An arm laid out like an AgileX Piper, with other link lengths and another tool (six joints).
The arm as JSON. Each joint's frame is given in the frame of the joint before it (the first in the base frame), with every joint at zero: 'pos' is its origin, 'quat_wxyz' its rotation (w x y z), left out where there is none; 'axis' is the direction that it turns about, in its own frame. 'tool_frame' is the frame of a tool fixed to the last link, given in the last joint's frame.
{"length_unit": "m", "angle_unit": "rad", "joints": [
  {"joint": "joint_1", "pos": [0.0, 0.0, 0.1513], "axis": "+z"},
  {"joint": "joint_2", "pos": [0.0, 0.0, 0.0], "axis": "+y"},
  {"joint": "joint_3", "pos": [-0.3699, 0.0, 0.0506], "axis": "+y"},
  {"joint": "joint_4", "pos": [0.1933, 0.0, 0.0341], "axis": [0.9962, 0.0, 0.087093]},
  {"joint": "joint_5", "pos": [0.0, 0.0, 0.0], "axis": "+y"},
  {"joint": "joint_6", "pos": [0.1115, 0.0, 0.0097], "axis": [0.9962, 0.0, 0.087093]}
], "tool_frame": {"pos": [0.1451, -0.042, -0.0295], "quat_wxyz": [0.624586, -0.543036, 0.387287, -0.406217]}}
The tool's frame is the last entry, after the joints.
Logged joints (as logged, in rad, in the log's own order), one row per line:
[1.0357, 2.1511, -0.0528, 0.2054, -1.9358, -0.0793]
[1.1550, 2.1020, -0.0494, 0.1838, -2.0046, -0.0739]
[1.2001, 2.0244, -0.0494, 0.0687, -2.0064, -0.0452]
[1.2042, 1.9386, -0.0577, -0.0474, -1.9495, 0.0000]
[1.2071, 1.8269, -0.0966, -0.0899, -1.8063, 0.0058]
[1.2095, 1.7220, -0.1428, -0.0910, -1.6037, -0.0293]
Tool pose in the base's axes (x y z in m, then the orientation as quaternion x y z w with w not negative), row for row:
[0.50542, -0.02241, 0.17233, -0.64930, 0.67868, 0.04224, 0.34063]
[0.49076, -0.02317, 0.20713, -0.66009, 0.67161, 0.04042, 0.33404]
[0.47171, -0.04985, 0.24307, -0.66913, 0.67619, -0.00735, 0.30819]
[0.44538, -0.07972, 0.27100, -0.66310, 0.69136, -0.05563, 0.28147]
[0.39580, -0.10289, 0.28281, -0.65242, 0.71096, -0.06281, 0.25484]
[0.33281, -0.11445, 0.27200, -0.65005, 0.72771, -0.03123, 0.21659]
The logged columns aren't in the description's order. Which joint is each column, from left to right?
Columns, left to right: joint_5, joint_2, joint_1, joint_4, joint_3, joint_6.
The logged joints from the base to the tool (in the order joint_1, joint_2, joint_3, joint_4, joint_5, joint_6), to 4 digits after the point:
[-0.0528, 2.1511, -1.9358, 0.2054, 1.0357, -0.0793]
[-0.0494, 2.1020, -2.0046, 0.1838, 1.1550, -0.0739]
[-0.0494, 2.0244, -2.0064, 0.0687, 1.2001, -0.0452]
[-0.0577, 1.9386, -1.9495, -0.0474, 1.2042, 0.0000]
[-0.0966, 1.8269, -1.8063, -0.0899, 1.2071, 0.0058]
[-0.1428, 1.7220, -1.6037, -0.0910, 1.2095, -0.0293]

